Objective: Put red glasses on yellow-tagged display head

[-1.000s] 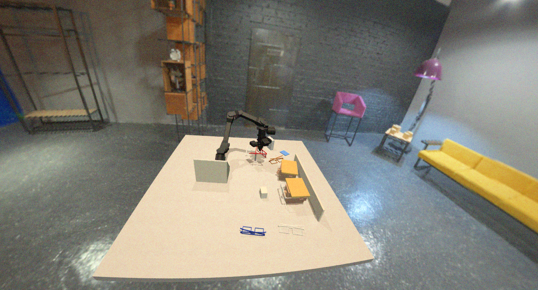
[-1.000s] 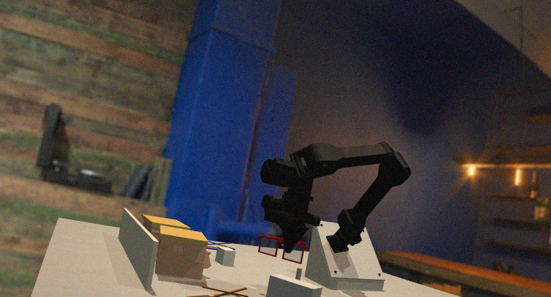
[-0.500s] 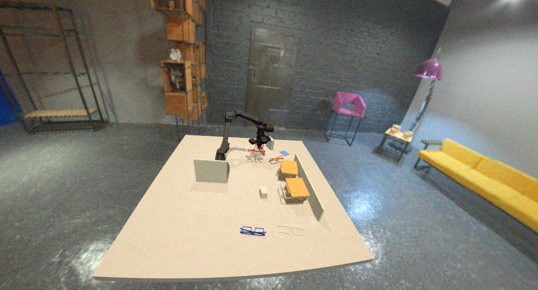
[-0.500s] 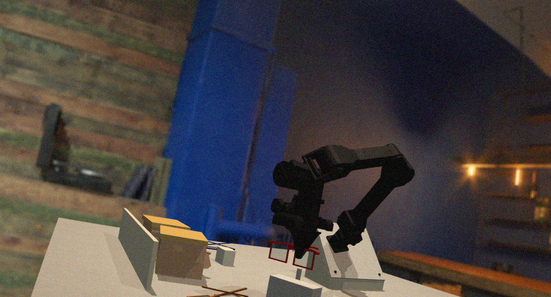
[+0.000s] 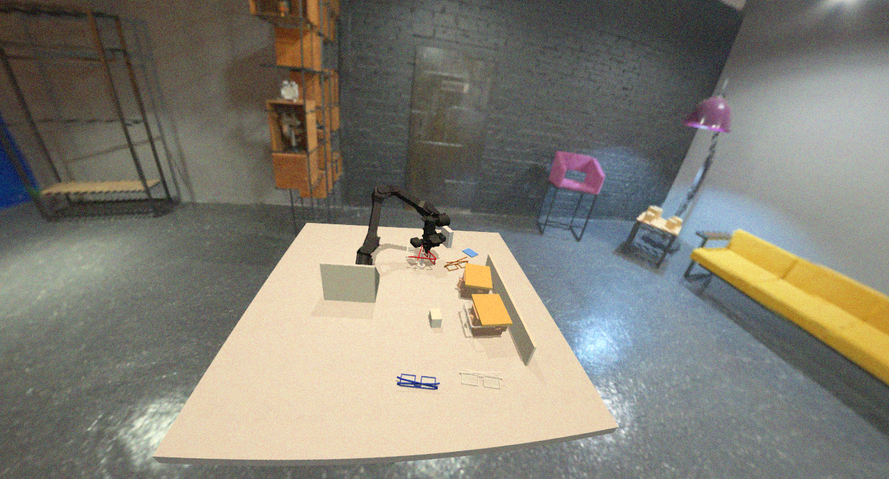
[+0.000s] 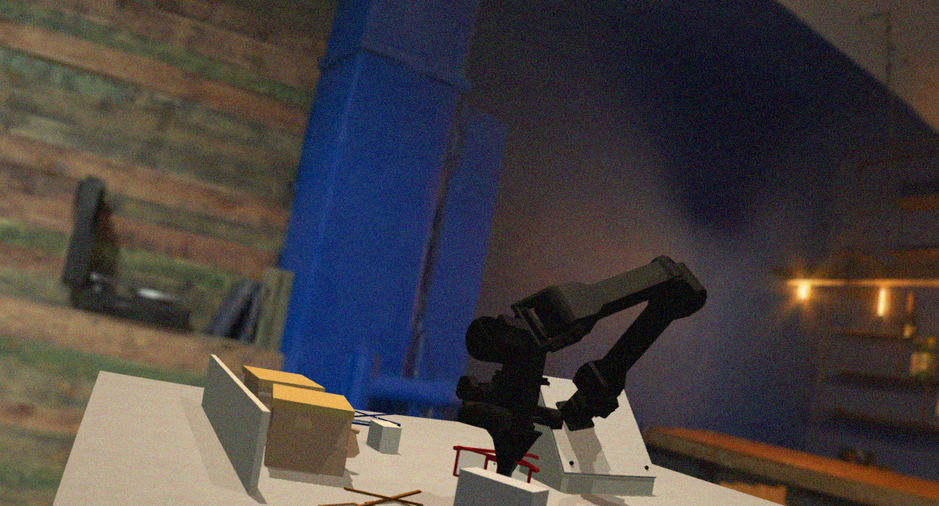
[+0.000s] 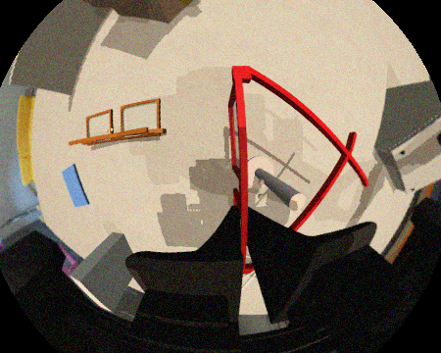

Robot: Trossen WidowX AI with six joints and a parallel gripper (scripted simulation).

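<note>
The red glasses is 40 mm to the right of my gripper tip, 30 mm behind it and 10 mm above it. Also, from my gripper tip: long grey wall (390 mm to the right, 280 mm ahead, 10 mm below); then blue tag (290 mm ahead, 90 mm to the left, 60 mm below).
</note>
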